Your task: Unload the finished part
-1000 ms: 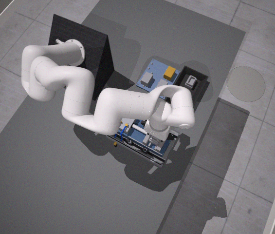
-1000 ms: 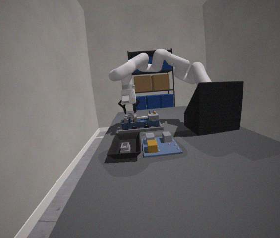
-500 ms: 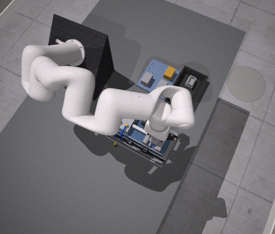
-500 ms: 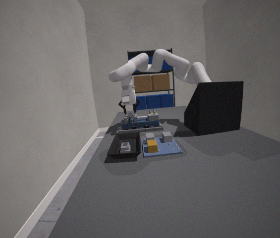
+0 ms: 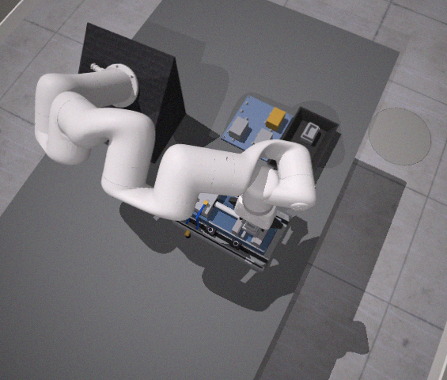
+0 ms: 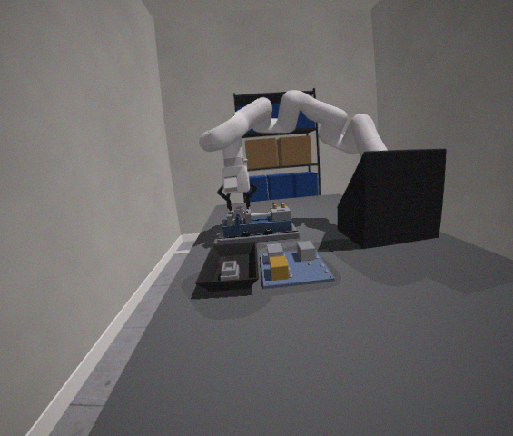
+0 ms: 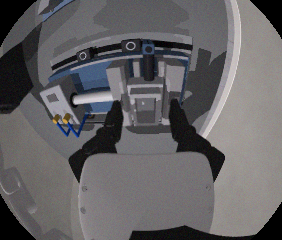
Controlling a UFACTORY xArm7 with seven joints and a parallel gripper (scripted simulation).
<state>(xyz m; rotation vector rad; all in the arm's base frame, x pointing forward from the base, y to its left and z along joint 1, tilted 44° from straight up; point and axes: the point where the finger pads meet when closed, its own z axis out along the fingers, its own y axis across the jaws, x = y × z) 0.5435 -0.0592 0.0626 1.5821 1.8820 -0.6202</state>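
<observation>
Right now my hand is 60 mm past the blue vise, 10 mm to the left of it and 80 mm above it. The rest, counted from my hand: yellow blank 150 mm behind, 350 mm to the left, 100 mm below.
</observation>
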